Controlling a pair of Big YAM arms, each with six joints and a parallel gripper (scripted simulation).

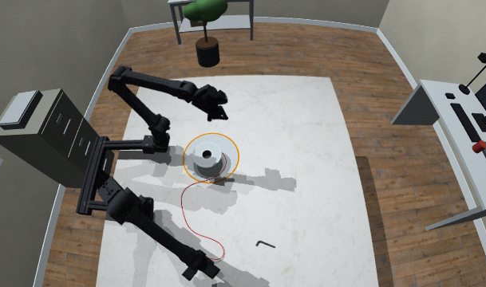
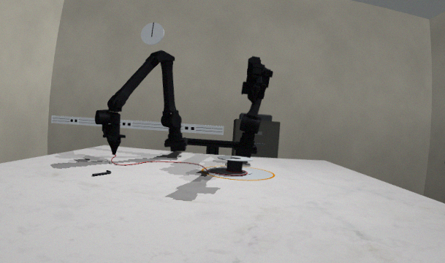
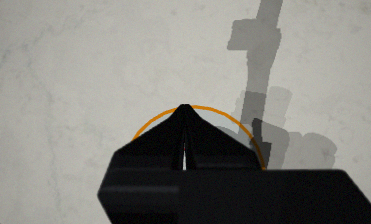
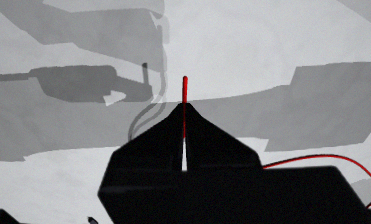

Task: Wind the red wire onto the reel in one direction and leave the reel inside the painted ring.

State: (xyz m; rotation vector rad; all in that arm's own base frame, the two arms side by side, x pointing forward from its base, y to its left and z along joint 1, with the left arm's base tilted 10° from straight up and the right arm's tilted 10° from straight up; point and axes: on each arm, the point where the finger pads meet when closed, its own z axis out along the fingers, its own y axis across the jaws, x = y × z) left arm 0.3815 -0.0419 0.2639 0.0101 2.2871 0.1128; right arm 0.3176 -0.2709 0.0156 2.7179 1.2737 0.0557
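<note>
Now: left hand 12 cm past the reel, 7 cm to the left of it and 28 cm above it. Round my left hand: black hex key (22 cm ahead, 54 cm to the right, 31 cm below); orange painted ring (11 cm behind, 5 cm to the right, 32 cm below).
</note>
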